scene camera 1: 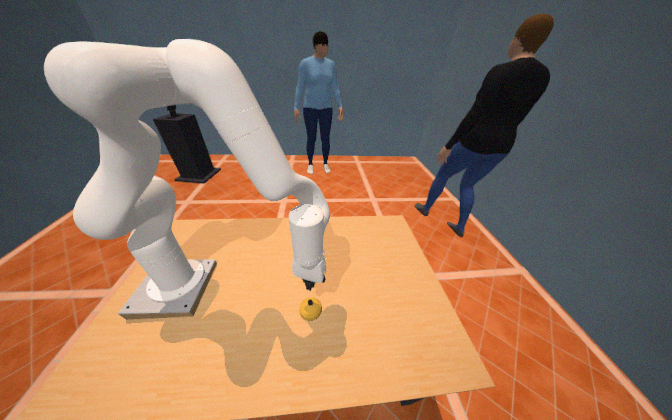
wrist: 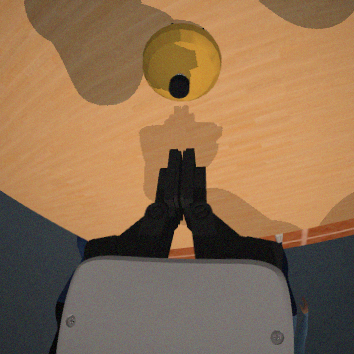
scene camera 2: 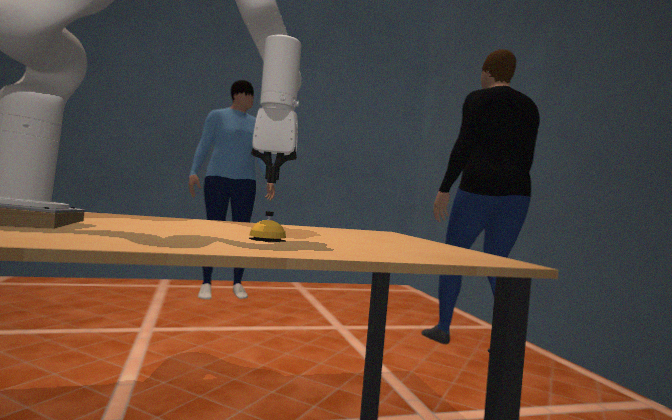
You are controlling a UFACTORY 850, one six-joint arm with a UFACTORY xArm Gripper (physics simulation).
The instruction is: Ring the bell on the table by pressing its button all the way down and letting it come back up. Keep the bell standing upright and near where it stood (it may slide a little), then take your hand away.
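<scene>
The bell, a yellow dome [scene camera 1: 310, 311] [scene camera 2: 267, 231] [wrist: 200, 62], stands upright on the wooden table [scene camera 1: 400, 325] [scene camera 2: 400, 252] [wrist: 280, 150]. Its black button [scene camera 1: 310, 302] [scene camera 2: 269, 213] [wrist: 179, 86] is up, with a short stem showing below it in the second scene view. My gripper [scene camera 1: 310, 289] [scene camera 2: 271, 182] [wrist: 183, 161] points down with its black fingers shut and empty. The fingertips hang above the button, with a clear gap between them and the button in the second scene view.
The arm's base plate [scene camera 1: 160, 310] [scene camera 2: 65, 218] is bolted at the left of the table. A person in a blue top [scene camera 1: 320, 82] [scene camera 2: 227, 145] stands behind the table. A person in a black top [scene camera 1: 510, 105] [scene camera 2: 500, 145] stands at the right, beyond the table. A dark pedestal [scene camera 1: 185, 145] stands at the back left.
</scene>
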